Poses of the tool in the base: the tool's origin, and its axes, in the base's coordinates. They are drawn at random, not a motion.
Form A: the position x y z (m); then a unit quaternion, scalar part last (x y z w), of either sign.
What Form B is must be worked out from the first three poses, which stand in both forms.
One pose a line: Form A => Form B
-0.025, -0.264, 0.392, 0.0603, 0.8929, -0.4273, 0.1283 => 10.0, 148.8, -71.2, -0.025, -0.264, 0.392
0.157, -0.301, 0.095, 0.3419, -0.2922, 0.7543, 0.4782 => 47.8, -40.9, 105.5, 0.157, -0.301, 0.095
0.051, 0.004, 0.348, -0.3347, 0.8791, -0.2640, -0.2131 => 53.2, -139.8, 42.0, 0.051, 0.004, 0.348
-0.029, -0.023, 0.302, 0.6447, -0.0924, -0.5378, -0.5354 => -88.0, 12.6, 73.4, -0.029, -0.023, 0.302
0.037, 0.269, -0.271, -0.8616, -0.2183, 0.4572, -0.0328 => 151.9, 38.5, -80.6, 0.037, 0.269, -0.271
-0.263, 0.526, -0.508, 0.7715, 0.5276, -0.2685, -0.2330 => -121.4, -83.0, 42.3, -0.263, 0.526, -0.508
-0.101, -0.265, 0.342, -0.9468, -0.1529, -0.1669, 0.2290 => -149.3, -24.1, -26.3, -0.101, -0.265, 0.342
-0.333, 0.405, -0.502, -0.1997, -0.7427, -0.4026, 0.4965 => -27.7, -103.1, -55.9, -0.333, 0.405, -0.502
